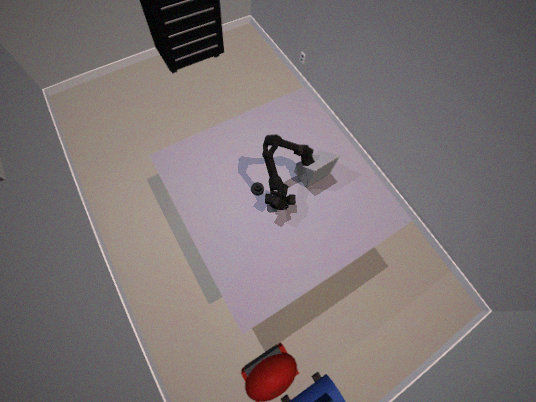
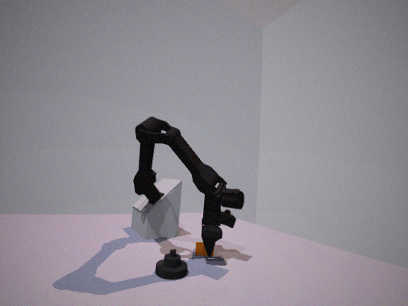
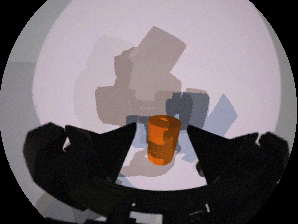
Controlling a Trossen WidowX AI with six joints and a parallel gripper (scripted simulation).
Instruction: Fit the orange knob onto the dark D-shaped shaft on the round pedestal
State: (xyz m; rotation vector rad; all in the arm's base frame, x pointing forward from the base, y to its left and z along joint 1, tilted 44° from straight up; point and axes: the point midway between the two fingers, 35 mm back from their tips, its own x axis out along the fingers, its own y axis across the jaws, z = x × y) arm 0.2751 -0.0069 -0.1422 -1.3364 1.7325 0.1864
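The orange knob lies 10 mm to the right of my gripper tip, 10 mm behind it and 10 mm above it. Also, from my gripper tip: dark round pedestal (170 mm to the right, 60 mm ahead, 20 mm above).
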